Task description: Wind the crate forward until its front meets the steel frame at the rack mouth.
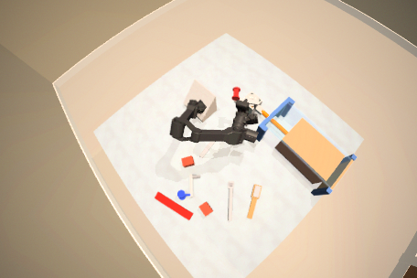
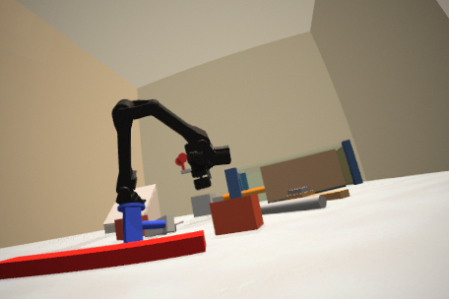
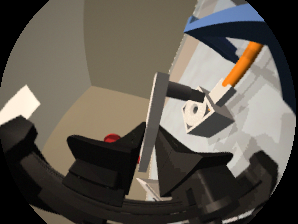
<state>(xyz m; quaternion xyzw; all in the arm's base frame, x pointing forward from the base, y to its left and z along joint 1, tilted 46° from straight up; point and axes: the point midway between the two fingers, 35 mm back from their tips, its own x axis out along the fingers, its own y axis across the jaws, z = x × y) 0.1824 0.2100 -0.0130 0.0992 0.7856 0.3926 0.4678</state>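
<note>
Right now my gripper tip is 40 mm past the red knob, 40 mm to the left of it and 30 mm below it. The rest, counted from my gripper tip: grey winch 40 mm behind, 70 mm to the left, 170 mm below; winch handle 10 mm behind, 20 mm to the right, 10 mm above; blue frame post 130 mm ahead, 100 mm to the left, 90 mm below.
</note>
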